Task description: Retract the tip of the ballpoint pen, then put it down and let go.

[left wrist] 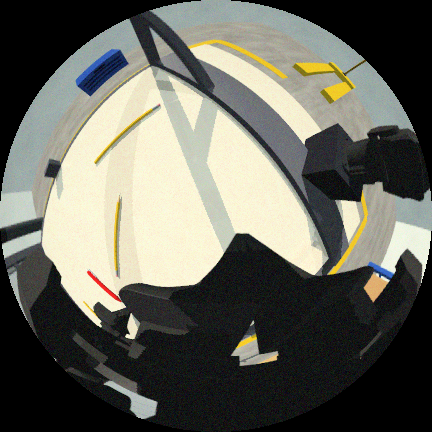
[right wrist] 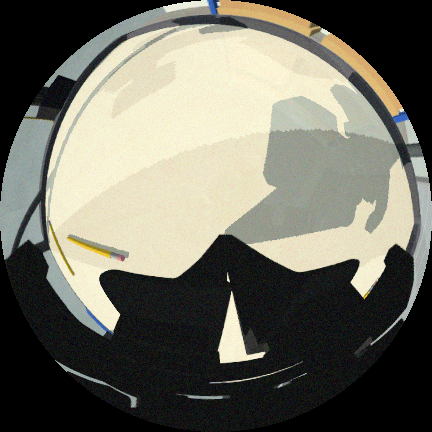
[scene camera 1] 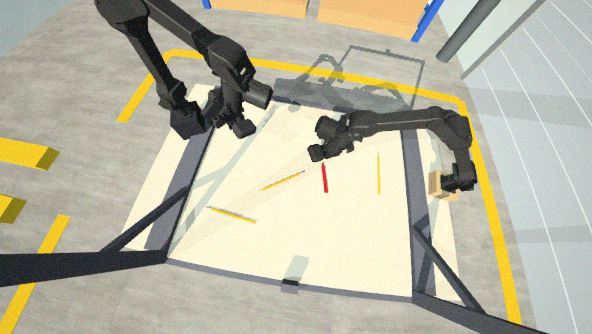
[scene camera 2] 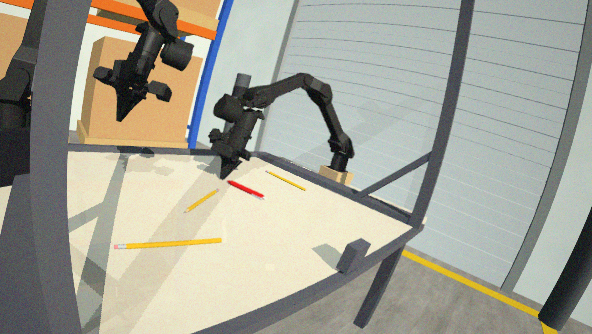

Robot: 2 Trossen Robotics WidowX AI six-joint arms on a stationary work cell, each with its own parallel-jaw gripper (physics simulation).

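The red ballpoint pen lies flat on the cream table, free of both grippers. My right gripper is shut and empty. It points down with its tips close to the table, just past the pen's far end. The pen does not show in the right wrist view. My left gripper is shut and empty, held high over the table's back left corner, far from the pen.
Three yellow pencils lie on the table: one left of the pen, one farther front left, one to the right. A small dark block sits on the front edge. A dark frame borders the table.
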